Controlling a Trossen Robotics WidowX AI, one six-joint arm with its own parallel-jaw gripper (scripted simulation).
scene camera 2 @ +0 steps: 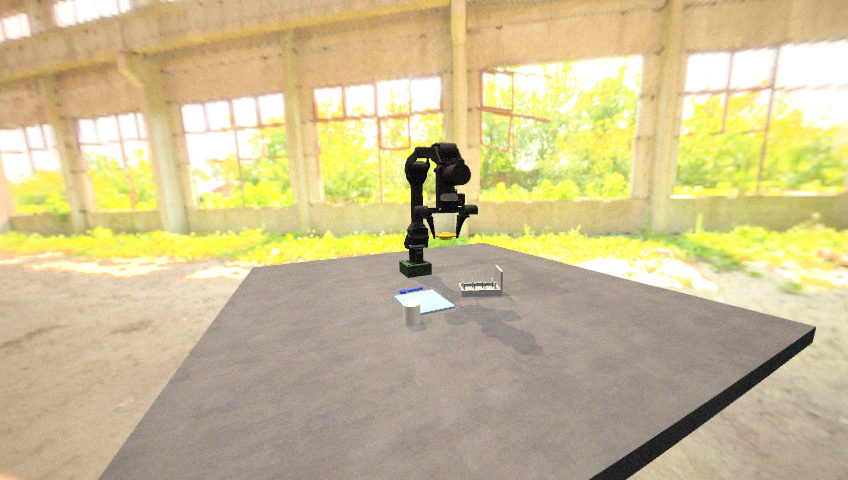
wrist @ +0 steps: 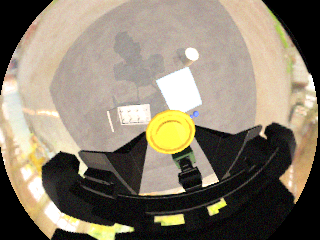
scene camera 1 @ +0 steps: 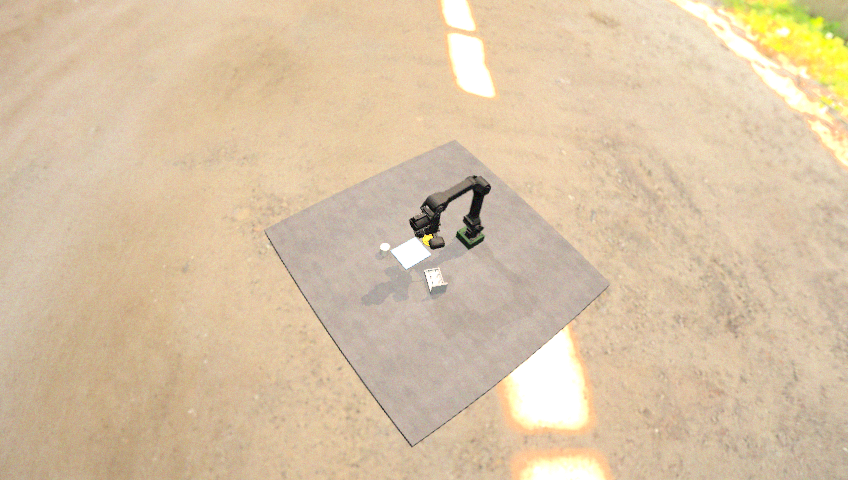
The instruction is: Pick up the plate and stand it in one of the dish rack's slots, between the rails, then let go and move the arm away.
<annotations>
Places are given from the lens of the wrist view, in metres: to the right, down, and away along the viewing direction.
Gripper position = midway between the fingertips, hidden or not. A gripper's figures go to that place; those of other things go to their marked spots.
gripper point(wrist: 170, 131): 0.02, 0.01, 0.10
yellow plate point(wrist: 171, 131): 0.02, 0.01, 0.09
grey dish rack point(wrist: 128, 114): -0.12, -0.03, 0.27
The marked spots on the yellow plate and the grey dish rack are 0.23 m apart.
</annotations>
